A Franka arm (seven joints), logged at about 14 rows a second.
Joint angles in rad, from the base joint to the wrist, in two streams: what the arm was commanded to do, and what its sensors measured. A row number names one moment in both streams.
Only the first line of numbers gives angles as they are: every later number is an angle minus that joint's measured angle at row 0.
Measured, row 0:
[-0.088 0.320 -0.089 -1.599 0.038 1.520 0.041]
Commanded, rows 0 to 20:
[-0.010 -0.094 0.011 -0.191 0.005 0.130 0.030]
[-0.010 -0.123 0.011 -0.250 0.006 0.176 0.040]
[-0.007 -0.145 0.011 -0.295 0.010 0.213 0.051]
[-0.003 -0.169 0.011 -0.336 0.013 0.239 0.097]
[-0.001 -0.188 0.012 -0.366 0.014 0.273 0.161]
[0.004 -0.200 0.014 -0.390 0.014 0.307 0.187]
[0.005 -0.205 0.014 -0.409 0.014 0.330 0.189]
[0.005 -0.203 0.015 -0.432 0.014 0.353 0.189]
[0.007 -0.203 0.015 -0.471 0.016 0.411 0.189]
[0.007 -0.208 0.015 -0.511 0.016 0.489 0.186]
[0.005 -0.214 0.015 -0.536 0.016 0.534 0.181]
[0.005 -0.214 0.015 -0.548 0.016 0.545 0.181]
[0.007 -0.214 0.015 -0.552 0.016 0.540 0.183]
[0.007 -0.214 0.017 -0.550 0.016 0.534 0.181]
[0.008 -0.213 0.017 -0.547 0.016 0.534 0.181]
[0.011 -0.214 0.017 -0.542 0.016 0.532 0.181]
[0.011 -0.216 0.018 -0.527 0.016 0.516 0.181]
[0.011 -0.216 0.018 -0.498 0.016 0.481 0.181]
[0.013 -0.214 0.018 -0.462 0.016 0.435 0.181]
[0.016 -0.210 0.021 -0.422 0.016 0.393 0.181]
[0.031 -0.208 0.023 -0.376 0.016 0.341 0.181]
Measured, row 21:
[0.011 -0.194 0.018 -0.452 0.003 0.430 0.169]
